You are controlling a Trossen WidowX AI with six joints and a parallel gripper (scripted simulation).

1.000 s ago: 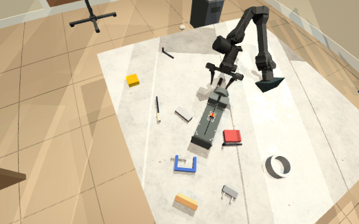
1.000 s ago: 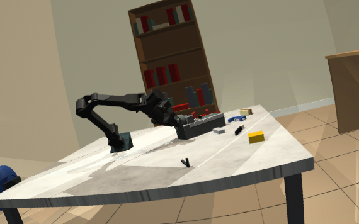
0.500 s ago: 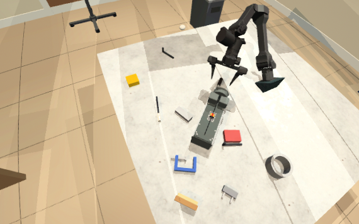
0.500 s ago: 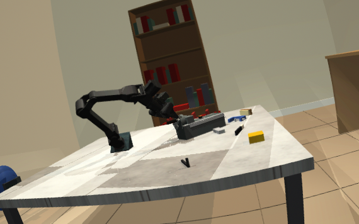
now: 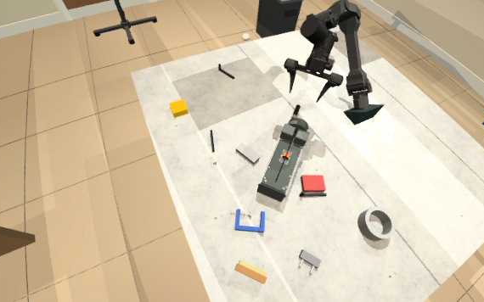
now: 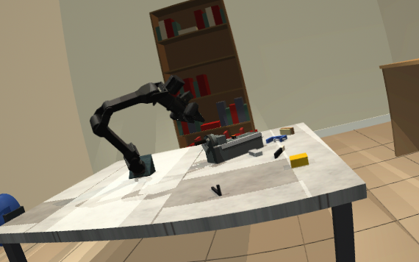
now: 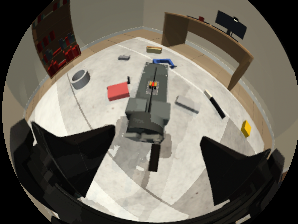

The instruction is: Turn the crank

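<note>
My gripper tip is 1 cm past the crank handle, 1 cm to the left of it and 8 cm above it. From my gripper tip the other things lie so: grey block 20 cm ahead, 1 cm to the left, 18 cm below; red pointer 12 cm ahead, 11 cm to the left, 11 cm below; red block 7 cm ahead, 22 cm to the left, 18 cm below.
</note>
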